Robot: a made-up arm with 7 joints.
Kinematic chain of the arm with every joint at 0, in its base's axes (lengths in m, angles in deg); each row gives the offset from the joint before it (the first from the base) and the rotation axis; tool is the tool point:
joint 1: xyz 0 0 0 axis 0 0.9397 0.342
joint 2: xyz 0 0 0 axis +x
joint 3: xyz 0 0 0 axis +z
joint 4: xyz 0.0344 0 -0.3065 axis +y
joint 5: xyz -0.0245 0 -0.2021 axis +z
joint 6: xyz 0 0 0 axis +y
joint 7: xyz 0 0 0 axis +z
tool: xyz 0 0 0
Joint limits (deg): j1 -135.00..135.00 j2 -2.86..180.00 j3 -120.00..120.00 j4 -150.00..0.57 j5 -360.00..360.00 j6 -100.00..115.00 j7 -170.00..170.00
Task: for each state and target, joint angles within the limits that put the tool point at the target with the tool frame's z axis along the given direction. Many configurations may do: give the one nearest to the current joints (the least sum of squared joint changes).
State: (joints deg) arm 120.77 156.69 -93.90 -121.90 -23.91 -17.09 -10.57
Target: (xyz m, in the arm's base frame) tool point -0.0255 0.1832 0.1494 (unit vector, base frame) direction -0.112 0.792 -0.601
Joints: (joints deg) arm 135.00 138.93 -102.13 -142.91 -74.11 -39.79 -10.57
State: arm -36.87 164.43 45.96 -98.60 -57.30 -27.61 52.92
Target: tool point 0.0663 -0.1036 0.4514 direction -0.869 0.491 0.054
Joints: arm -6.88 171.76 53.25 -62.36 -36.89 -48.02 52.92
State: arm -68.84 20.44 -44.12 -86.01 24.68 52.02 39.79
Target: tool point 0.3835 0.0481 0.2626 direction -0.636 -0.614 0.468
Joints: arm -99.68 54.00 -36.71 -62.68 24.57 104.97 39.79
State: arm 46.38 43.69 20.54 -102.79 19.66 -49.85 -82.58
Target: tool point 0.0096 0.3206 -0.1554 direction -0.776 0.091 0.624
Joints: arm 62.33 77.50 9.92 -107.67 14.91 -11.62 -82.58
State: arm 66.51 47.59 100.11 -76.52 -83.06 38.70 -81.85
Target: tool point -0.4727 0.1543 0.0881 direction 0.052 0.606 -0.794
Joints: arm 87.99 27.29 112.26 -32.72 -94.76 88.28 -81.85
